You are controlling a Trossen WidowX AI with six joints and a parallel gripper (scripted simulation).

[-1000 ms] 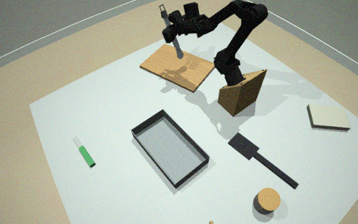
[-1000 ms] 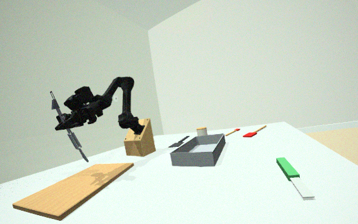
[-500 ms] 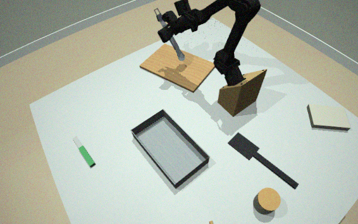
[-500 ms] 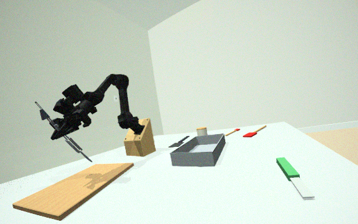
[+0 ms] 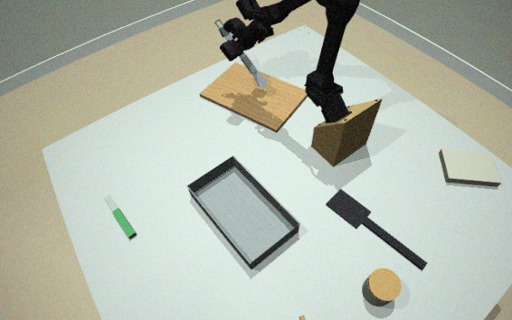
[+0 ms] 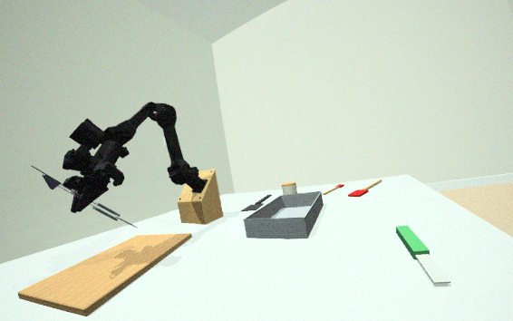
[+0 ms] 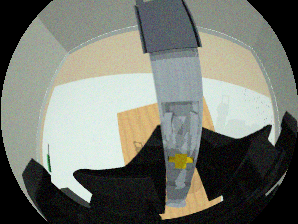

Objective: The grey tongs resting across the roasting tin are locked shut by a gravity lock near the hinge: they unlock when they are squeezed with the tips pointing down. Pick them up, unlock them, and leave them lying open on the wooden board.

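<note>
My gripper tip is 1 cm past the yellow lock piece, 3 cm to the right of it and 2 cm below it. Also, from my gripper tip: black spatula: 3 cm behind, 74 cm to the left, 16 cm below; then roasting tin: 26 cm ahead, 50 cm to the left, 13 cm below; then wooden board: 3 cm behind, 8 cm to the left, 15 cm below.
</note>
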